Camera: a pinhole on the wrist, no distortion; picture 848 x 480 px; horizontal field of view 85.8 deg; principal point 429.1 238.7 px. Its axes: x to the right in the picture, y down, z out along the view. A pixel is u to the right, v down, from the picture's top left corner.
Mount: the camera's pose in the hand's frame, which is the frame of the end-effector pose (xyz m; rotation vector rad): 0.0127 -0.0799 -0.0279 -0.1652 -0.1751 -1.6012
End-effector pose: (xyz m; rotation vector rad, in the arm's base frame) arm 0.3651 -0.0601 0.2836 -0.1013 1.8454 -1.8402
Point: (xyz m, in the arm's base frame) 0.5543 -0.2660 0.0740
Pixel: 89.8 192.4
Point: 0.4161 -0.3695 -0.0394
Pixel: 58.0 428.7
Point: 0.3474 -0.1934 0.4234
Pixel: 764.5 300.2
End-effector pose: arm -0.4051 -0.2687 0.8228 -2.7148 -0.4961 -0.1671
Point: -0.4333 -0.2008 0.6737
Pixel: 388.4 136.5
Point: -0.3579 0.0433 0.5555
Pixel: 629.9 348.9
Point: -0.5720 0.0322 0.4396
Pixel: 648.7 105.4
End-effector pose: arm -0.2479 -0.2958 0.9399 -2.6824 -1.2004 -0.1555
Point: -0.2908 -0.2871 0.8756
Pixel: 300.3 25.5
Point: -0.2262 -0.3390 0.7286
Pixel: 250.0 112.1
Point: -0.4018 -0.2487 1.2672
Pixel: behind the camera
